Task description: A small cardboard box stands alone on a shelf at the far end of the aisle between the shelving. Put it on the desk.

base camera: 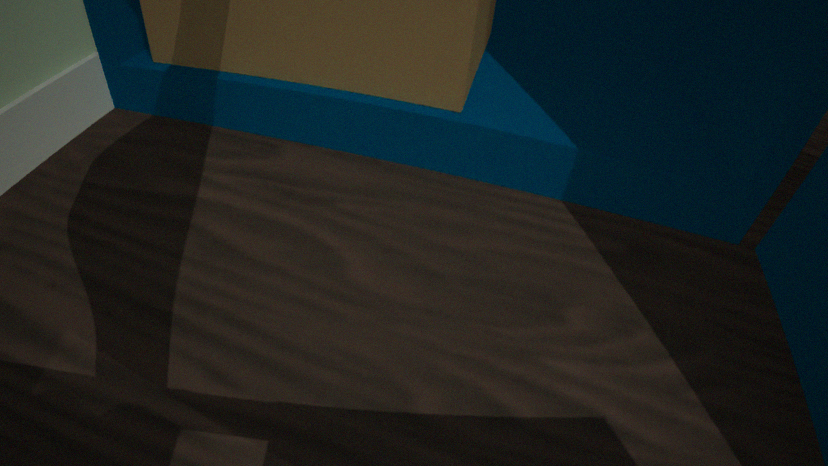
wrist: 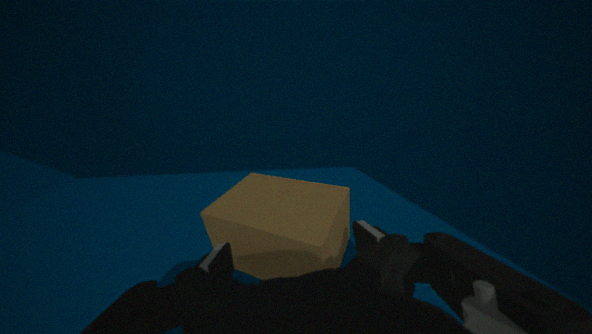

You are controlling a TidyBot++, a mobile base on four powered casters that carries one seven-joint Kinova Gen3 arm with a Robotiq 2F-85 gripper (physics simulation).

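Places are measured from the arm's base along level axes (x ahead, y right, z down), in metres.
Where they show: gripper, fingertip midpoint: (wrist: 293,245).
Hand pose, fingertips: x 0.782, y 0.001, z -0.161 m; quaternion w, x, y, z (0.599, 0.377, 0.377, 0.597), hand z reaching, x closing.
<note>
Each offset is from my fingertips to the top centre of the thing. "*": to the spot under its first point. Level surfaces: height alone.
The small cardboard box {dy -0.008, dx +0.019, dz -0.027 m} (wrist: 280,210) sits on the blue shelf {dz +0.023 m} (wrist: 110,215) in the wrist view, turned at an angle, with its top and front faces showing. My gripper (wrist: 293,245) is open, its two fingertips apart at the lower left and lower right of the box. The box's lower part shows between the fingertips, and its bottom is partly hidden behind the gripper. A shadow of the gripper lies on the box's front. The desk does not show in either view.
In the base camera view a large cardboard box {* dy -0.088, dx -0.133, dz +0.424 m} (base camera: 330,46) stands on the low blue shelf base (base camera: 370,133). Blue side panels (base camera: 654,115) rise at the right. A pale wall with a white baseboard (base camera: 46,115) is at the left. Shadows cross the dark wood floor {dz +0.557 m} (base camera: 376,289).
</note>
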